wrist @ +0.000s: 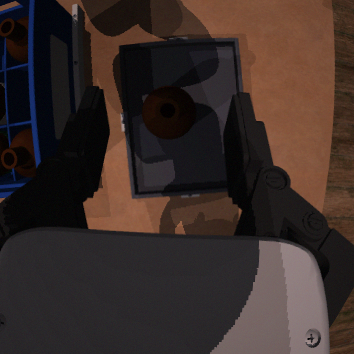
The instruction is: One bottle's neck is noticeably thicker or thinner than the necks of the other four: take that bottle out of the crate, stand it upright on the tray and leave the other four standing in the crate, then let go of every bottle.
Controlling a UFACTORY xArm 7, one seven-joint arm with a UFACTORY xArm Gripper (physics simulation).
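Frame: origin at the arm's base, x back, y left, z down, level; millimetres.
Seen in the pictures: gripper, fingertip midpoint: (pixel 166 109).
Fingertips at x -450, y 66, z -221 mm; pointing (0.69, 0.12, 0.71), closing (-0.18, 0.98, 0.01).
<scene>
Pixels of each thing's top centre, then the offset from my fingertips to it. "spot": a spot on its surface instead. Level surfaces: height alone.
- dark rectangular tray, surface spot: (pixel 156 175) spot: dx -91, dy -39, dz +346 mm
- blue crate, surface spot: (pixel 44 100) spot: dx +47, dy -154, dz +207 mm
- grey upright strip, surface spot: (pixel 77 55) spot: dx +128, dy -138, dz +322 mm
- orange-brown surface, its level: dz +351 mm
A brown bottle (pixel 169 122) stands upright on the dark rectangular tray (pixel 156 175), seen from above with its round mouth facing up. It is left of the tray's centre. My gripper (pixel 166 109) is open above the tray, one finger on each side, with visible gaps between the fingers and the bottle. The blue crate (pixel 44 100) is partly in view at the left edge. Inside it, one brown bottle (pixel 19 42) shows at the upper left and another brown bottle (pixel 24 150) lower down. Other bottles are cut off at the frame edge, so their necks cannot be compared.
A grey upright strip (pixel 77 55) stands beside the crate's right side, between crate and tray. The tray rests on an orange-brown surface (pixel 290 90), with dark wood (pixel 345 150) beyond its right edge. Shadows fall across the tray and surface.
</scene>
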